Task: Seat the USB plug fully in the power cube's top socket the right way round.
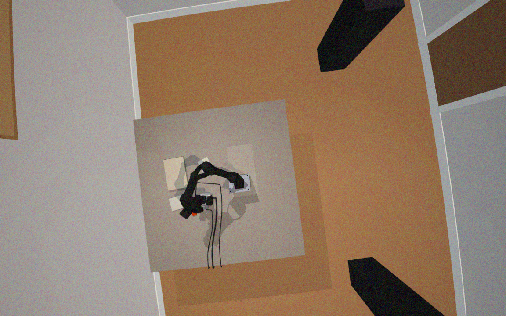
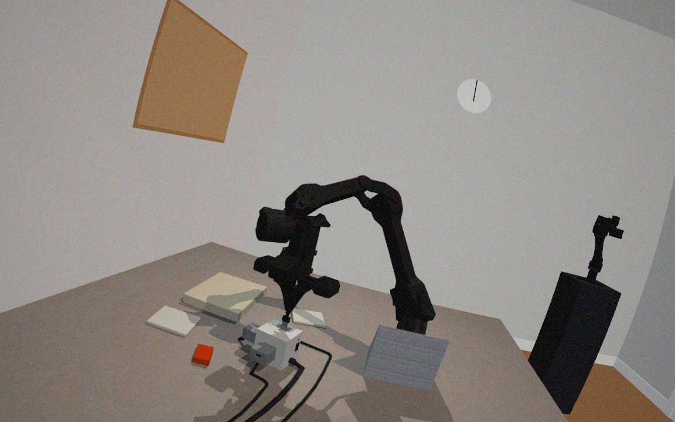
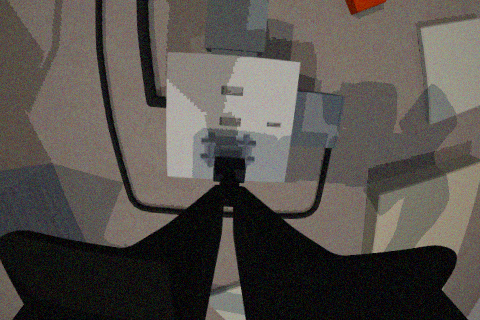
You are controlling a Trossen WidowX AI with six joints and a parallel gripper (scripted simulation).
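The USB socket is 5 cm below my gripper tip and 1 cm to the left of it. Round my gripper tip: black USB plug: 2 cm below; then orange block: 14 cm ahead, 13 cm to the left, 11 cm below.
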